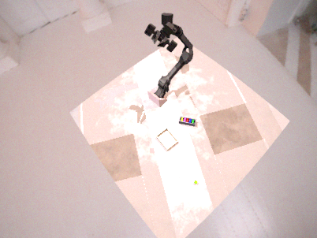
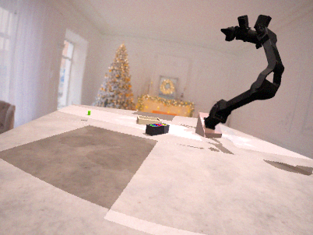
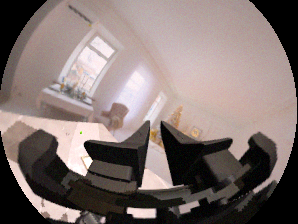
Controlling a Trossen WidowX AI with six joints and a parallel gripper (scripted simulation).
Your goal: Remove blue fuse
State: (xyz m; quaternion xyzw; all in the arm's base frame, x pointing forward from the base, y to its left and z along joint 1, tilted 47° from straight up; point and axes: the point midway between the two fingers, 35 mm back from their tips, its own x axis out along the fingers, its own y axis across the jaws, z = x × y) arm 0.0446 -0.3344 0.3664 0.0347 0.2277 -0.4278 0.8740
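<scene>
Right now the blue fuse is 55 cm below my gripper tip, 28 cm ahead of it and 2 cm to the left of it. From my gripper tip the other things lie so: tray 57 cm below, 27 cm ahead, 19 cm to the right.
</scene>
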